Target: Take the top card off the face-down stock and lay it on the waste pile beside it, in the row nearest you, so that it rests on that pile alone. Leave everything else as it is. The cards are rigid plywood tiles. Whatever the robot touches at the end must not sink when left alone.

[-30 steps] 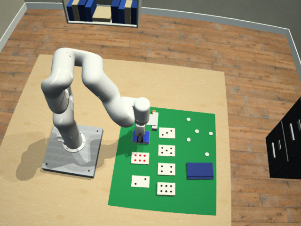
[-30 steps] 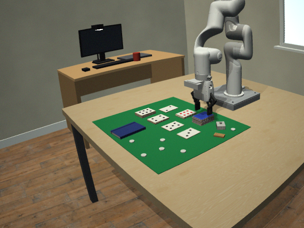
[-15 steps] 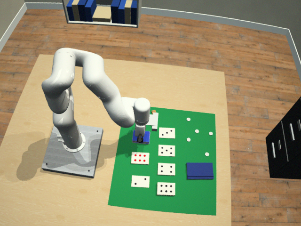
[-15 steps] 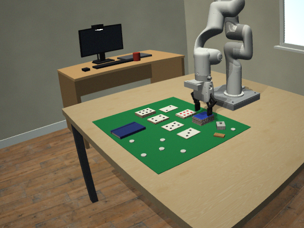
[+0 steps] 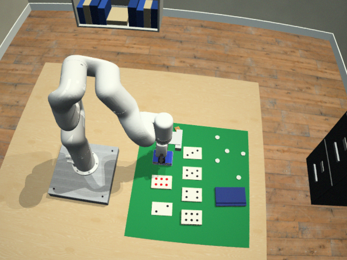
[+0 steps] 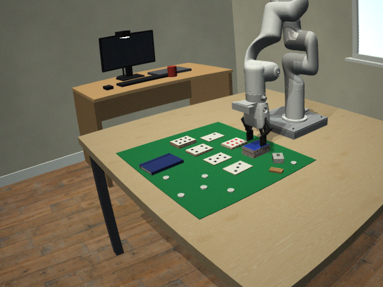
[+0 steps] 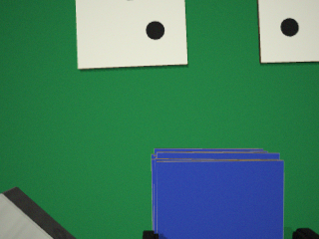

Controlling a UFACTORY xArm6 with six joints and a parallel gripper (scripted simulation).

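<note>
The grey knobbed block lies 110 mm to the left of my hand and 40 mm below it. Also, from my hand: two-pip card: 20 mm ahead, 250 mm to the right, 50 mm below; green mat: 150 mm ahead, 90 mm to the right, 70 mm below; blue book: 330 mm ahead, 170 mm to the right, 50 mm below.
</note>
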